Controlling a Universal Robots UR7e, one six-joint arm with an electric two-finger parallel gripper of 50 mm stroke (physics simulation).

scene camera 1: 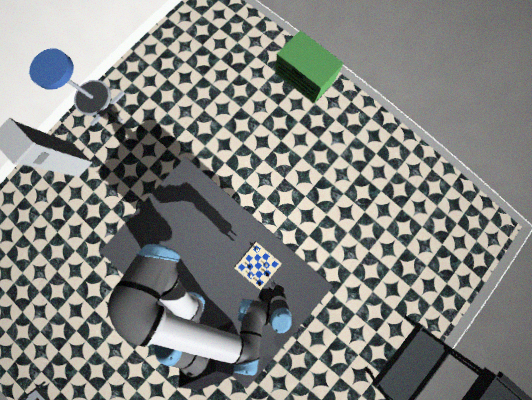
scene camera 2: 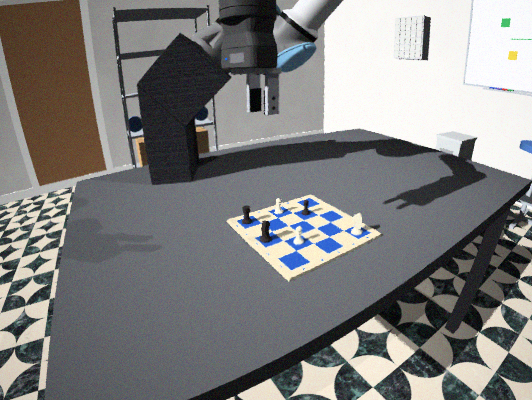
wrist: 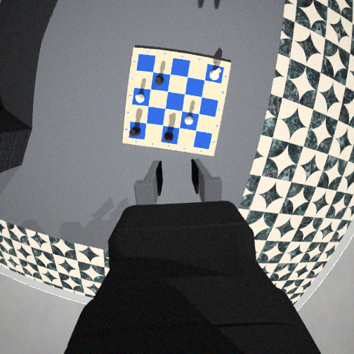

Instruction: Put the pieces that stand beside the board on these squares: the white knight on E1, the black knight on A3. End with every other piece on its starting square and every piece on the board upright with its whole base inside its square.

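Places are measured from the arm's base along level axes (x back, y right, z up), in centimetres.
Pixels of known places: gripper, fingertip midpoint: (scene camera 1: 271, 285) (scene camera 2: 262, 112); arm's base, origin of the base link: (scene camera 1: 196, 355) (scene camera 2: 208, 56).
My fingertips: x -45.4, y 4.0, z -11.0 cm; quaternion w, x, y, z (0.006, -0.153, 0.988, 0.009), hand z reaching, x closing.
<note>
Ahead of a thing's pixels: the offset from my fingertips to its top centre. Level surfaces: height alone.
The chessboard {dx +2.6, dy -8.8, dz -22.9 cm} (scene camera 1: 270, 254) (scene camera 2: 290, 276) (wrist: 210, 152) lies flat on the table. The white knight {dx -4.1, dy -16.9, dz -18.9 cm} (scene camera 2: 357, 225) (wrist: 215, 74) stands upright on the blue corner square E1. The black knight {dx +2.1, dy -0.7, dz -18.9 cm} (scene camera 2: 266, 233) (wrist: 169, 136) stands upright on the blue square A3. Other pieces stand upright: a black one {dx +9.7, dy -0.1, dz -19.6 cm} (scene camera 2: 246, 215) (wrist: 135, 131) on A5, a white one {dx +10.4, dy -7.6, dz -19.7 cm} (scene camera 2: 279, 206) (wrist: 140, 98) on C5, a black one {dx +7.1, dy -12.3, dz -19.7 cm} (scene camera 2: 306, 208) (wrist: 159, 79) on D4 and a white one {dx -1.4, dy -5.5, dz -19.7 cm} (scene camera 2: 299, 236) (wrist: 189, 120) on B2. My gripper (scene camera 2: 262, 111) (wrist: 176, 170) is open and empty, high above the table, off the board's A side.
The dark grey table {dz -23.5 cm} (scene camera 1: 210, 260) (scene camera 2: 175, 280) (wrist: 80, 100) carries the board. A tall black angular block (scene camera 2: 167, 110) stands behind the board at the left in scene camera 2. A shelf rack (scene camera 2: 118, 60) stands behind the table. A green box (scene camera 1: 310, 62) is on the floor.
</note>
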